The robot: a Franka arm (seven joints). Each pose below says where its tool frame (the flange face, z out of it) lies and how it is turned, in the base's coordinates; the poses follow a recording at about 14 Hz.
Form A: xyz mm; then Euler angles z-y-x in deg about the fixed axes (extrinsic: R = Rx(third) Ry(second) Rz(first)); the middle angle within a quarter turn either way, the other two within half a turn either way.
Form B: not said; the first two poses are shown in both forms.
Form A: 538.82 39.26 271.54 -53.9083 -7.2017 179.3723
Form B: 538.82 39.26 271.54 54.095 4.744 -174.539
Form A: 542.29 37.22 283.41 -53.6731 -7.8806 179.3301
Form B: 542.29 37.22 283.41 53.898 5.200 -174.033
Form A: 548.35 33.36 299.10 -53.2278 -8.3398 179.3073
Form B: 548.35 33.36 299.10 53.482 5.538 -173.716
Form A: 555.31 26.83 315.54 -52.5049 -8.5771 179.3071
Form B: 555.31 26.83 315.54 52.775 5.760 -173.597
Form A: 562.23 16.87 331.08 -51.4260 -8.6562 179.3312
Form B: 562.23 16.87 331.08 51.705 5.910 -173.629
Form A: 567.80 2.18 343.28 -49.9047 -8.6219 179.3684
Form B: 567.80 2.18 343.28 50.184 6.026 -173.790
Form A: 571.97 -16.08 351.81 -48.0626 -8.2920 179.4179
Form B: 571.97 -16.08 351.81 48.323 5.966 -174.201
